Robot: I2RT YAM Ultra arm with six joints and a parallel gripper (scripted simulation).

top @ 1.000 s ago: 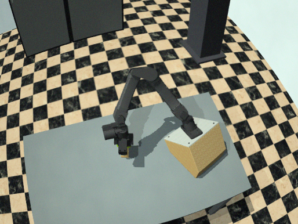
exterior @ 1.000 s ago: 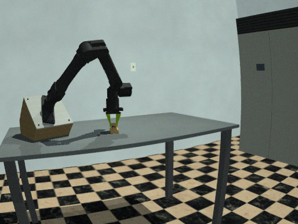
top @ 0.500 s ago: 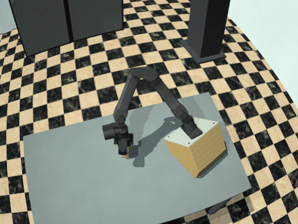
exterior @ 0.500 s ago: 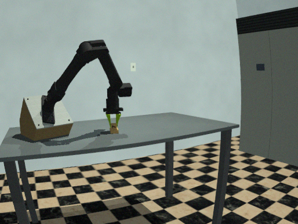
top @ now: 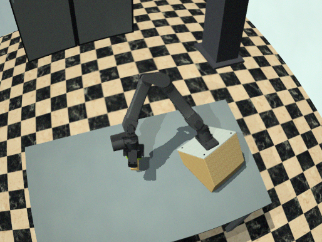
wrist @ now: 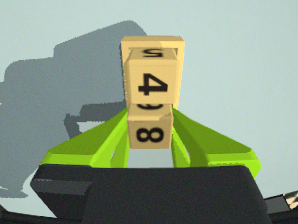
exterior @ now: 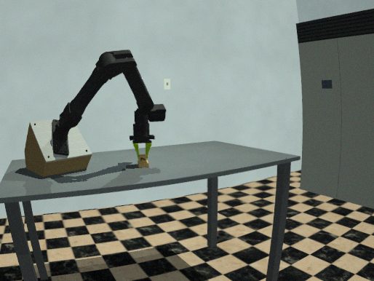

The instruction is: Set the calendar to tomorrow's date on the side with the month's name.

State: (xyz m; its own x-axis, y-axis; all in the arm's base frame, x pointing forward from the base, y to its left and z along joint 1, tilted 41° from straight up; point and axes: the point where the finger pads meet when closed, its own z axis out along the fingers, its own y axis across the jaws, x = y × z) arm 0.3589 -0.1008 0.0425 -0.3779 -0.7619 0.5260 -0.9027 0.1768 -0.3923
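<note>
Right now the tan tray is 1 cm ahead of my hand, 1 cm to the left of it and 3 cm below it.
</note>
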